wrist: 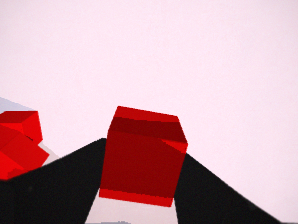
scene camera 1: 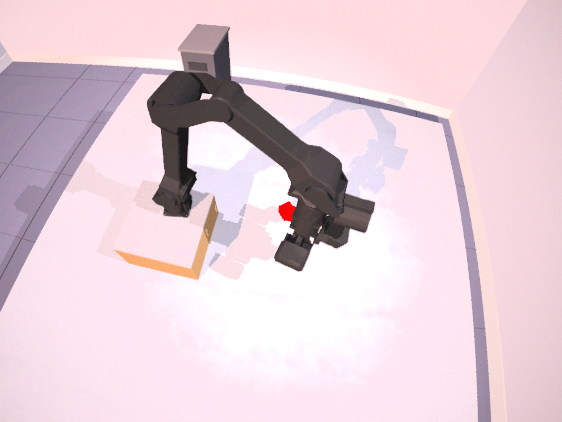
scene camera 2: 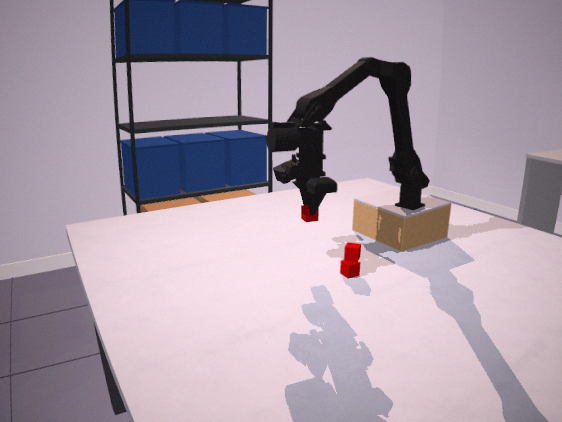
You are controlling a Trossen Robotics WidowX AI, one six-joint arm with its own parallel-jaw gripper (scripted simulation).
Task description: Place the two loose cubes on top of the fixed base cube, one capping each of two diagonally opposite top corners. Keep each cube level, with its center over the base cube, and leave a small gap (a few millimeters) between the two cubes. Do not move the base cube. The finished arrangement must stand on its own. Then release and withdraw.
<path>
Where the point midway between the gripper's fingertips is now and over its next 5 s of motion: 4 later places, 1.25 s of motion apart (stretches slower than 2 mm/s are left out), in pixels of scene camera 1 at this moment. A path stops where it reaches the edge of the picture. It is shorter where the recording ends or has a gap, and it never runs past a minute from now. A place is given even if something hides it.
My gripper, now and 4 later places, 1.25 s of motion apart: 300, 242; 303, 199; 300, 200; 298, 202; 300, 193
</path>
